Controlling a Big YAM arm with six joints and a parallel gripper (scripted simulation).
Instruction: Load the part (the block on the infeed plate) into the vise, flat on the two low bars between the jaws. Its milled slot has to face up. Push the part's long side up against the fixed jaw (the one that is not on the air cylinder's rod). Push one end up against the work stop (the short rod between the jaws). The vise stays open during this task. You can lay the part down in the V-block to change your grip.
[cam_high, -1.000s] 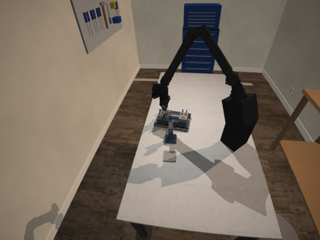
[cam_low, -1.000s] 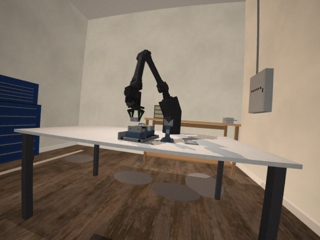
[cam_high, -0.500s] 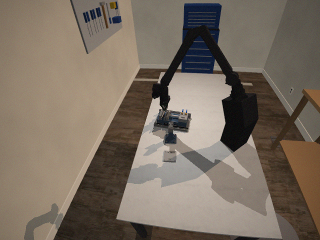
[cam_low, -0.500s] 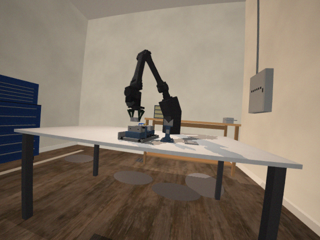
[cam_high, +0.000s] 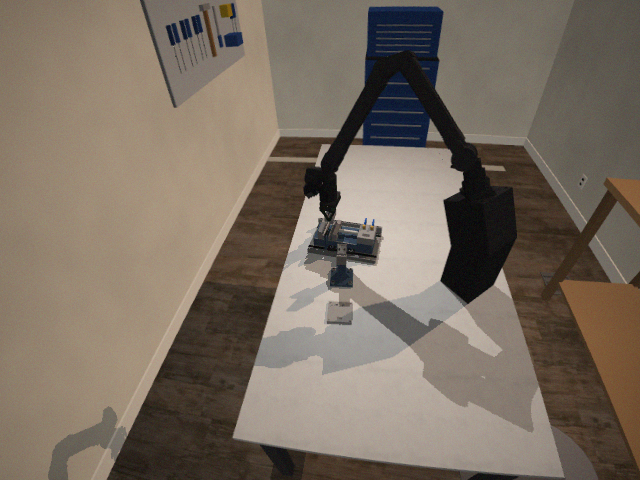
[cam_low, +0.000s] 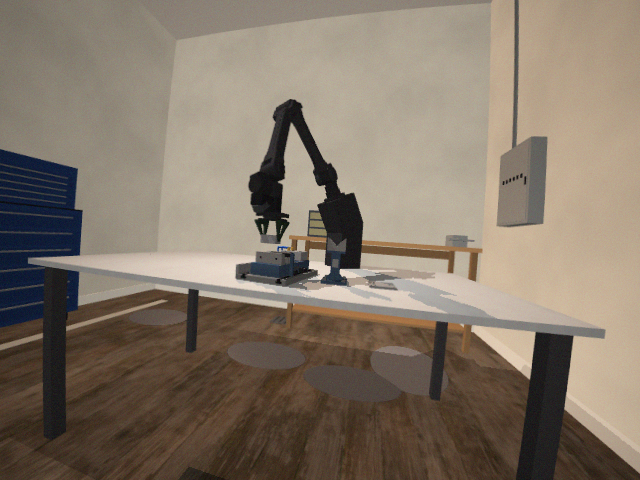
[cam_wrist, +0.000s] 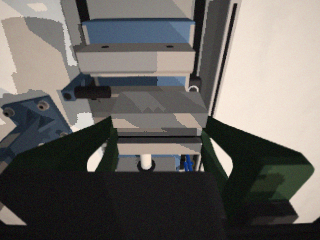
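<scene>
My gripper is now right at the part. Also, from my hand: moving jaw 2 cm behind, 3 cm to the left, 6 cm below; then fixed jaw 4 cm ahead, 1 cm to the left, 6 cm below; then work stop rod 2 cm ahead, 6 cm to the left, 5 cm below.
</scene>
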